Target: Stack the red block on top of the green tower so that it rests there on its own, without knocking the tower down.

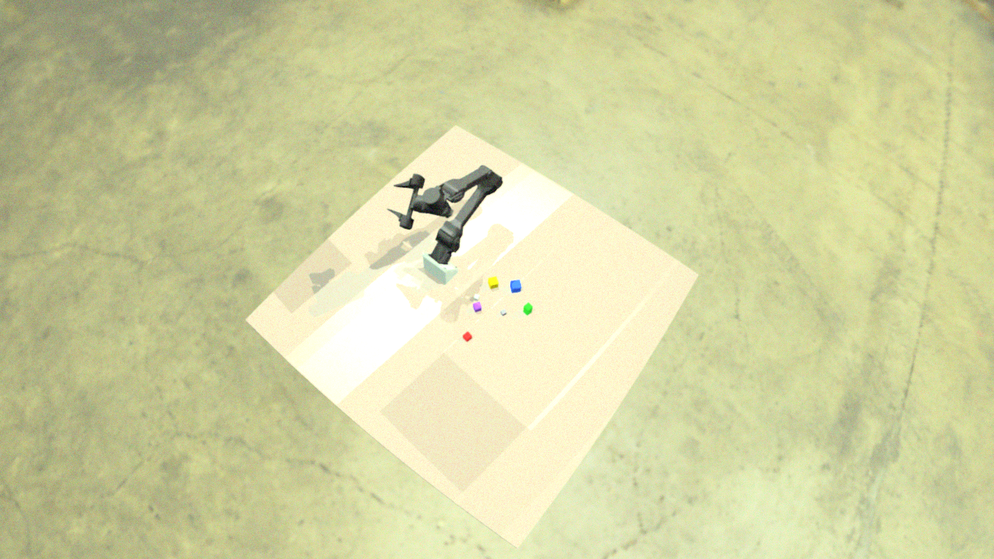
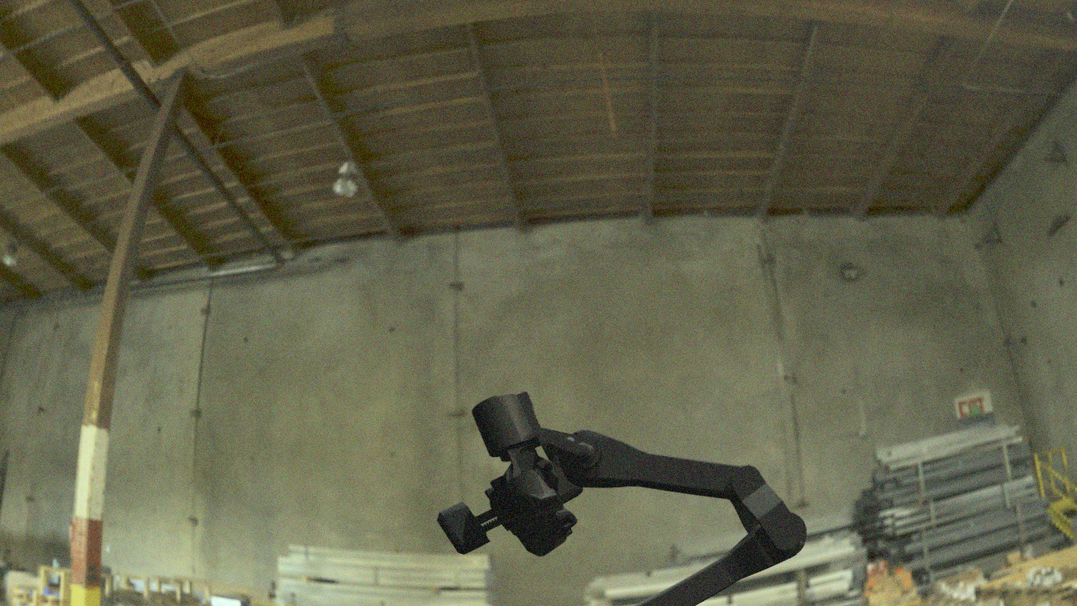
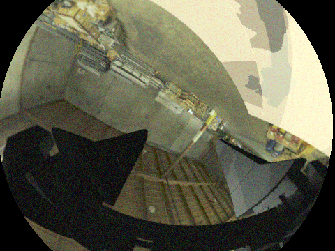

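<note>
Now: gripper tip 450 mm short of the red block, 330 mm above it and 70 mm to the left of it. From my gripper tip the other things lie so: small grey block (480 mm ahead, 330 mm below, 100 mm to the left); then blue block (440 mm ahead, 320 mm below, 200 mm to the left).
</note>
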